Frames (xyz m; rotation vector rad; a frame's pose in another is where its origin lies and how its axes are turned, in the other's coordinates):
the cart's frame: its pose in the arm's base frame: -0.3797 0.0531 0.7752 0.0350 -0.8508 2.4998
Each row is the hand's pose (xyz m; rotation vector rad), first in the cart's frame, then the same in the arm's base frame.
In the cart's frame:
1: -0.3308 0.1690 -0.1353 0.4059 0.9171 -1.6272
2: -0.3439 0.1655 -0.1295 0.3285 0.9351 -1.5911
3: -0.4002 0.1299 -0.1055 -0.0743 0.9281 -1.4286
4: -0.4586 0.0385 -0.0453 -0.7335 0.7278 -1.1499
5: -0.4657 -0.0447 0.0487 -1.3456 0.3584 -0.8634
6: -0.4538 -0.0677 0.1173 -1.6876 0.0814 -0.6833
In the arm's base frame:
1: -0.1500 -0.1316 0.5117 -0.1903 0.1758 0.8608
2: -0.1377 -0.1384 0.5160 -0.2332 0.1101 0.8754
3: -0.0750 -0.1531 0.5454 -0.3736 -0.2632 0.9248
4: 0.0106 -0.1517 0.6352 -0.4620 -0.9559 0.9329
5: 0.0430 -0.1525 0.7567 -0.3887 -1.6804 0.8077
6: 0.0342 -0.1712 0.8271 -0.2810 -2.1069 0.6461

